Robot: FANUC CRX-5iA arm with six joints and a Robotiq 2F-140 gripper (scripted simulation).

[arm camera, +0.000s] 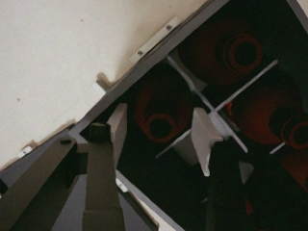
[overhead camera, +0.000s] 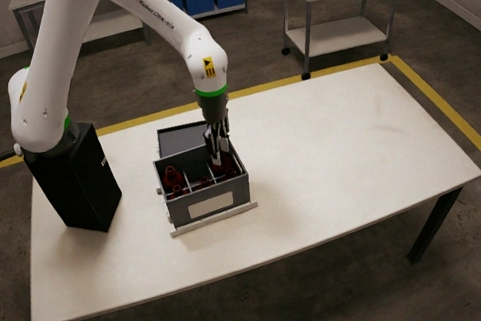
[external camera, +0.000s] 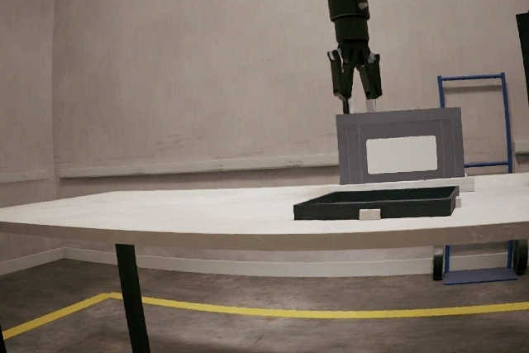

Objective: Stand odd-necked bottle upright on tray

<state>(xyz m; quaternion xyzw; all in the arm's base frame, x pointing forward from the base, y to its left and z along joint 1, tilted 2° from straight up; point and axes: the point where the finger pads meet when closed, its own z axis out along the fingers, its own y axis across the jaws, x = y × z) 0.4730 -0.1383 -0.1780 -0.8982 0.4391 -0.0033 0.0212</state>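
The crate is 9 cm behind my hand, 3 cm to the right of it and 9 cm below it. The rest, counted from my hand: dark tray (3 cm behind, 25 cm to the left, 16 cm below); then bottle (18 cm behind, 3 cm to the left, 8 cm below).
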